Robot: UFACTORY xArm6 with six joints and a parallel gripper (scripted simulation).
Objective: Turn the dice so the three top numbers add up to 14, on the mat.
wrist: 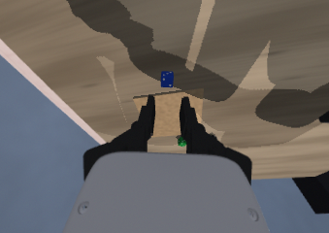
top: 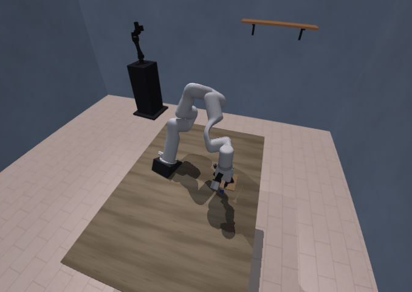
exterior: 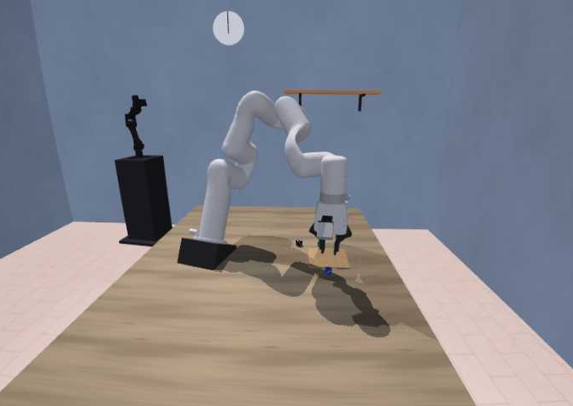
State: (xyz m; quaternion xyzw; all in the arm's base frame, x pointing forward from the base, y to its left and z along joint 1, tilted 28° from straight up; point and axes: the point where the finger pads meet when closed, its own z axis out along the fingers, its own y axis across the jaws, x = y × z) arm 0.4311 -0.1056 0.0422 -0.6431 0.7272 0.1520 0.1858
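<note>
The blue die is 90 mm below my hand. From my hand the other things lie so: black die (190 mm to the left, 120 mm behind, 90 mm below); tan mat (100 mm to the left, 100 mm below); green die (200 mm to the left, 90 mm below, 30 mm behind).
</note>
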